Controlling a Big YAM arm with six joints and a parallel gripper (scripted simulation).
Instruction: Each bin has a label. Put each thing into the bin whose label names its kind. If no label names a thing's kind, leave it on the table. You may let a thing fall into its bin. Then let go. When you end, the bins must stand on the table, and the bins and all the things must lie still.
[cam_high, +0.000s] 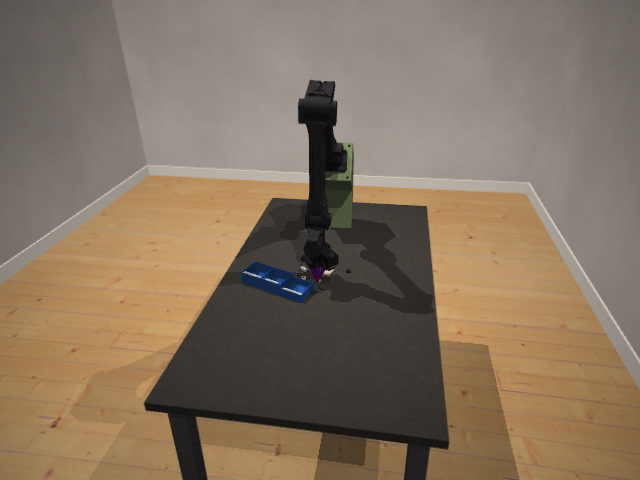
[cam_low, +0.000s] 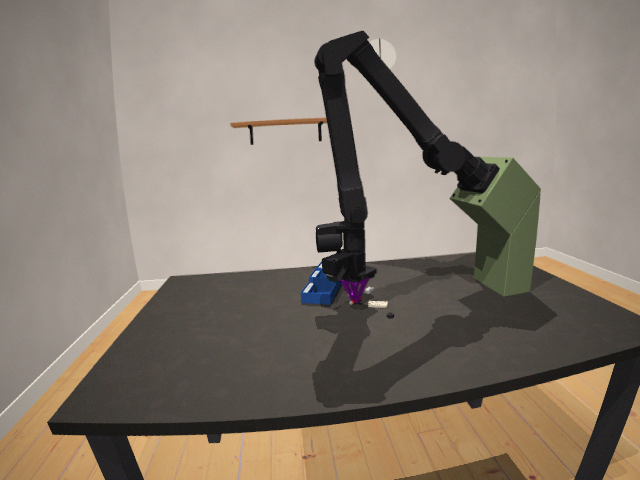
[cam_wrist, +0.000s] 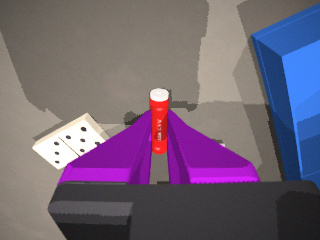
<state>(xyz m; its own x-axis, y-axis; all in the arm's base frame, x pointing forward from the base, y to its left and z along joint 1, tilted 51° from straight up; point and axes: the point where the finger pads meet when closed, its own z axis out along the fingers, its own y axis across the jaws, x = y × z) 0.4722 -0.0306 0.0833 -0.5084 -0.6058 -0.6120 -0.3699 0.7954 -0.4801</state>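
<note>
The grey nut is 50 mm to the right of my hand and 10 mm below it. Round my hand: red battery: right at my hand; then cream domino: 50 mm behind, 40 mm to the left; then dark hex nut: 60 mm behind, 110 mm to the left, 10 mm below.
</note>
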